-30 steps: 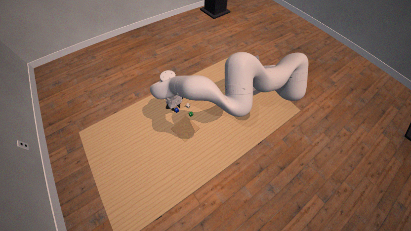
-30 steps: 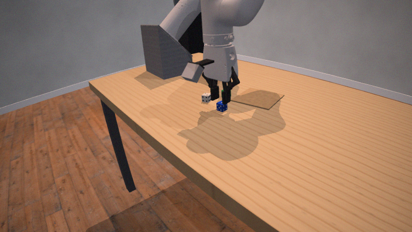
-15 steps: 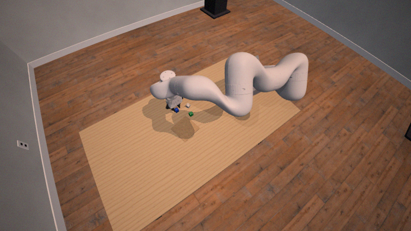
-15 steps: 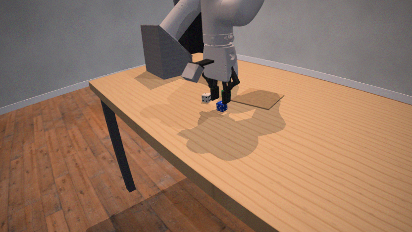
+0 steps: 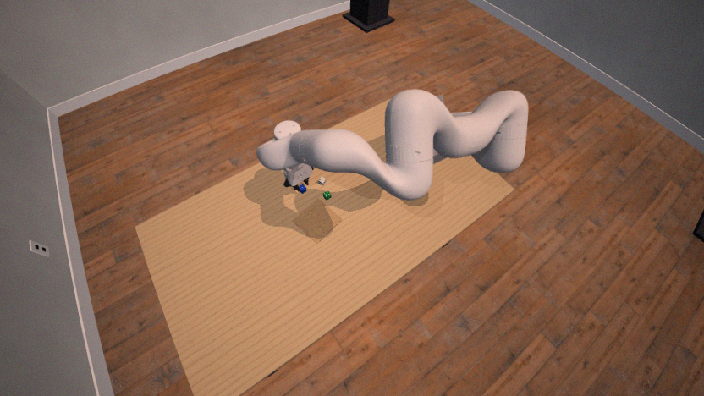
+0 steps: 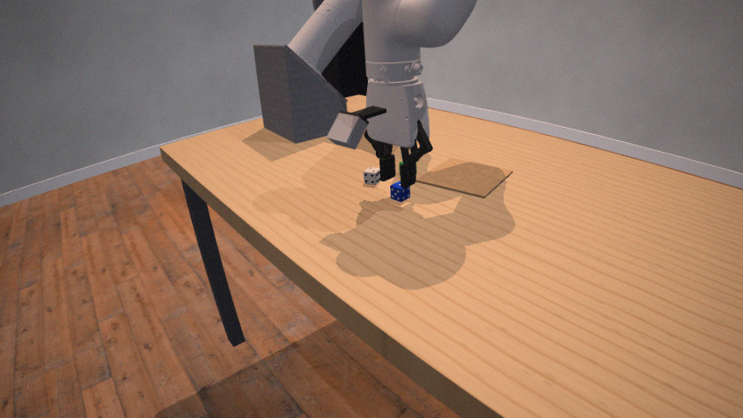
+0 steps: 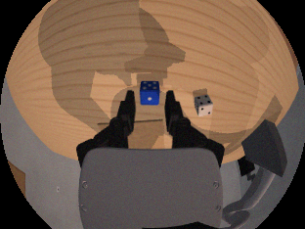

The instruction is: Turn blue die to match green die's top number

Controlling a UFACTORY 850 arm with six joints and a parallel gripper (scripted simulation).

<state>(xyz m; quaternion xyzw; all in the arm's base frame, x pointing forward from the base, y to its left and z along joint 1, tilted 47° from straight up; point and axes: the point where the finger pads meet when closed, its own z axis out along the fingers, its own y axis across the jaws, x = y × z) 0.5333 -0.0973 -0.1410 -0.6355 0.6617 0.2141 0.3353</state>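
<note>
Right now the blue die is 40 mm below my hand. Also, from my hand: white die 90 mm behind, 40 mm below, 20 mm to the left; then mat 150 mm to the left, 50 mm below, 30 mm ahead; then green die 90 mm to the left, 60 mm behind, 40 mm below.
</note>
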